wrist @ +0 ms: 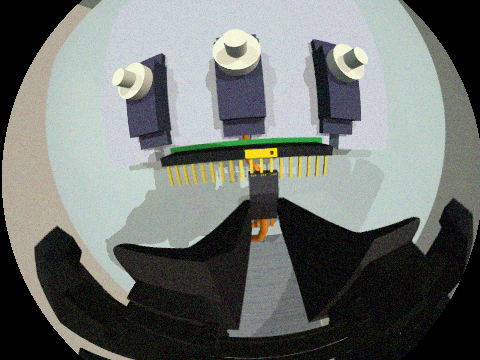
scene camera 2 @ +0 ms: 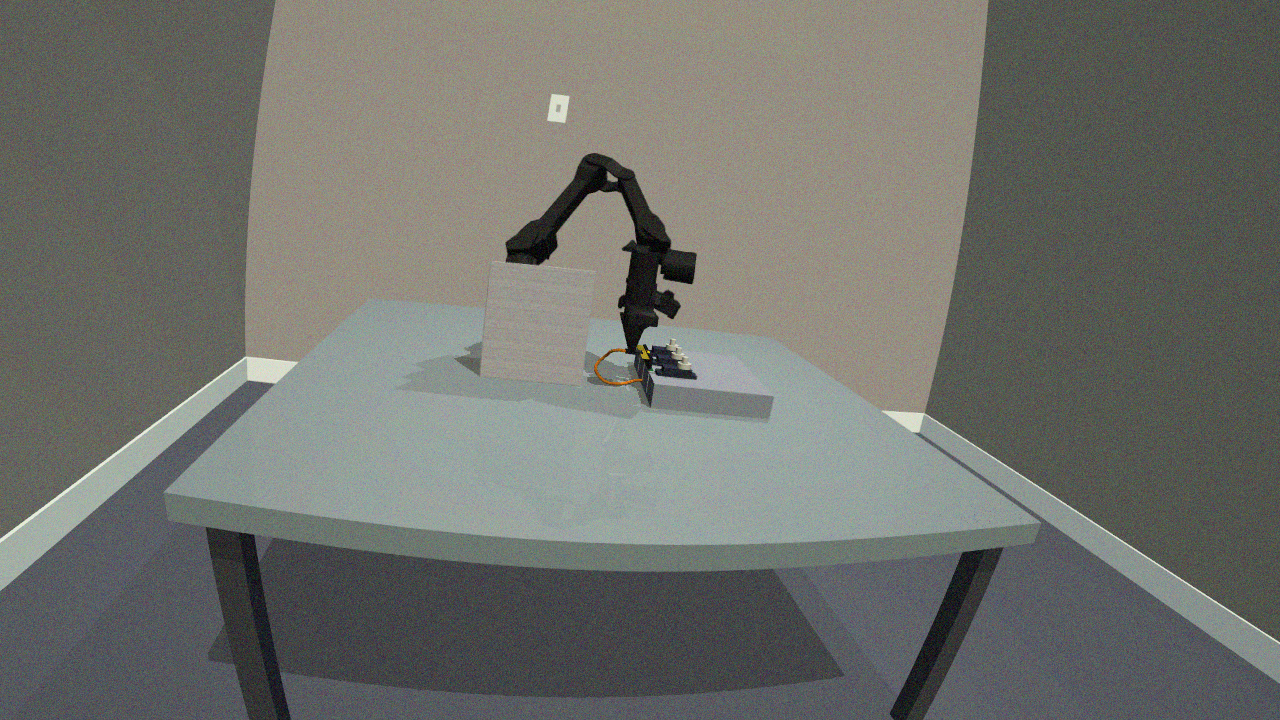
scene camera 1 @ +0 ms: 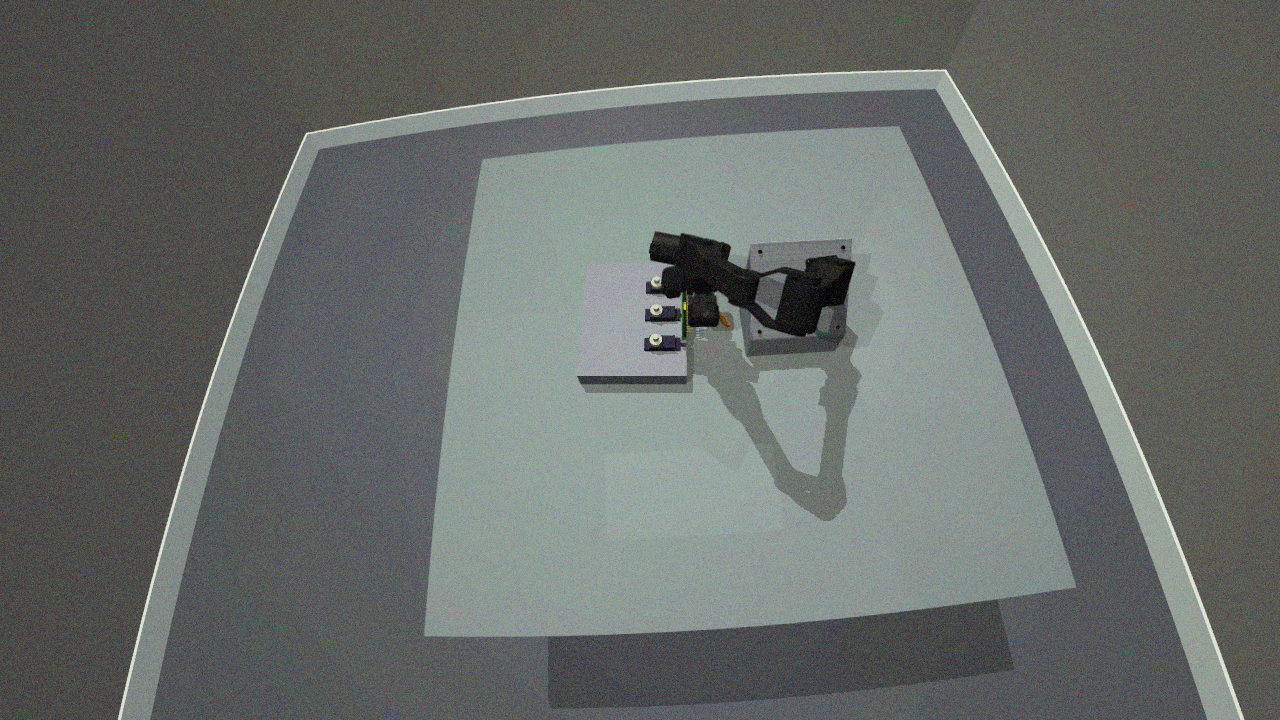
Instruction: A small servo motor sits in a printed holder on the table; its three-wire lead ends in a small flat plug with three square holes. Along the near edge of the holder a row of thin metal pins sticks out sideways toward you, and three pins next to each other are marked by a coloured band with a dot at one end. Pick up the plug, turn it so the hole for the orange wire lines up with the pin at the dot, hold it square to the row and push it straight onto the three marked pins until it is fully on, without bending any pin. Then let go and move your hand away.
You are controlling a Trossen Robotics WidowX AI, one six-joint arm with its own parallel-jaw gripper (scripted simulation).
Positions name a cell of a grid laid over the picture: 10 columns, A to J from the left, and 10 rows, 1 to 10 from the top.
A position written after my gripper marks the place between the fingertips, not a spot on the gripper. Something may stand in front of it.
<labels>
my gripper: wrist F6; scene camera 2 E5; scene camera 1 F5
</labels>
